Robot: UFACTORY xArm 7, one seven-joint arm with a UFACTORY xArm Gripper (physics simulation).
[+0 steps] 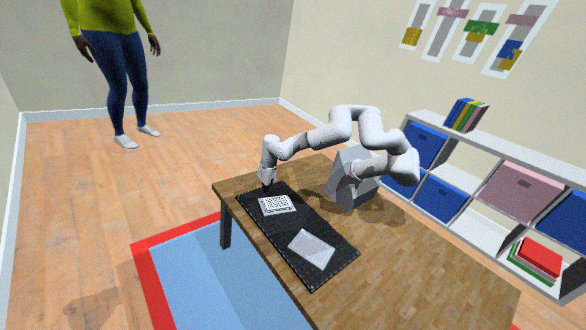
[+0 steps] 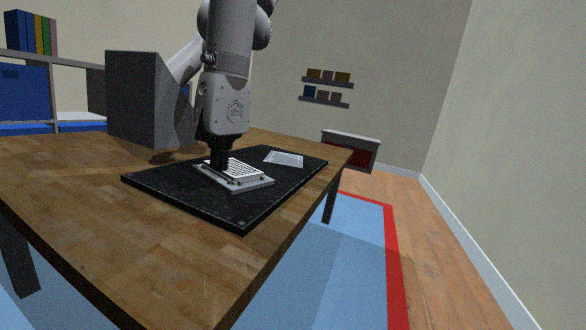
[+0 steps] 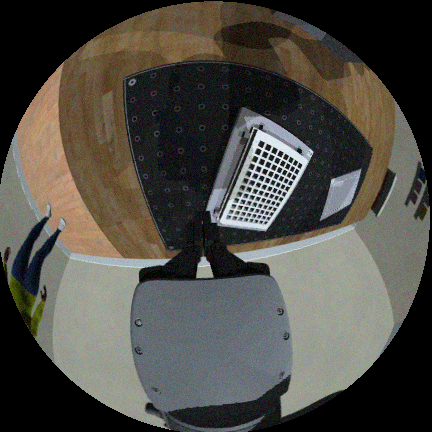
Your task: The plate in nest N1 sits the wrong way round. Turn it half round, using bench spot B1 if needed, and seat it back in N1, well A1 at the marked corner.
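The white plate [image 1: 278, 202] [image 2: 246, 168] [image 3: 267, 182] with its grid of square wells sits on the pale grey nest N1 [image 1: 263, 211] [image 2: 240, 188] [image 3: 227, 175], above small dark posts. It looks about level; its well letters are too small to read. My gripper [image 1: 268, 188] [image 2: 219, 167] [image 3: 201, 220] is shut with nothing between its fingers. The fingers point down beside one side of the plate, low over the nest's edge; whether they touch is unclear. The flat pale bench spot B1 [image 1: 311, 248] [image 2: 284, 159] [image 3: 341, 194] bears no plate.
The nest and bench spot are on a black perforated board [image 1: 327, 272] [image 2: 175, 192] [image 3: 172, 120] on the wooden table [image 1: 425, 280] [image 2: 75, 200] [image 3: 92, 150]. The arm's grey base block [image 1: 345, 175] [image 2: 135, 95] stands behind the board. A person [image 1: 117, 60] stands beyond the table.
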